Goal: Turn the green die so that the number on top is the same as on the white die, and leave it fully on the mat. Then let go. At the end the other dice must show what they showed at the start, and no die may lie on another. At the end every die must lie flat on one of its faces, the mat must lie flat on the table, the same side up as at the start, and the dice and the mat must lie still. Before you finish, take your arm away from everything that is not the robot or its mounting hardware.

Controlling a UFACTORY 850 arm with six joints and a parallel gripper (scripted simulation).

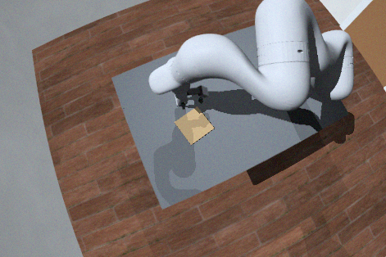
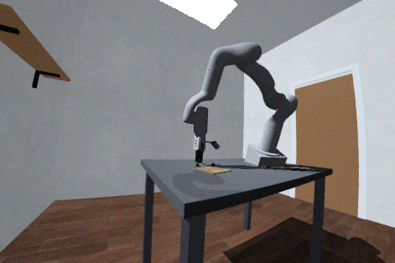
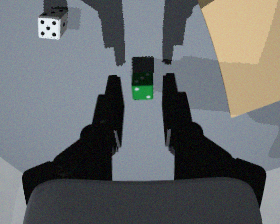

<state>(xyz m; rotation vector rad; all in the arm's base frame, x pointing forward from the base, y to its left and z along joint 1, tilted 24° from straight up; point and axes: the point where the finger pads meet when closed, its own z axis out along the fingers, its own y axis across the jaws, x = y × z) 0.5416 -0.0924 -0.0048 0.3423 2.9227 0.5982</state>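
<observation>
Now: the green die 30 mm below my hand and 10 mm ahead of it. Round my hand: black die: 90 mm behind, 30 mm below, 20 mm to the left; then white die: 60 mm behind, 50 mm to the right, 30 mm below; then mat: 130 mm to the left, 40 mm below, 10 mm behind.
</observation>
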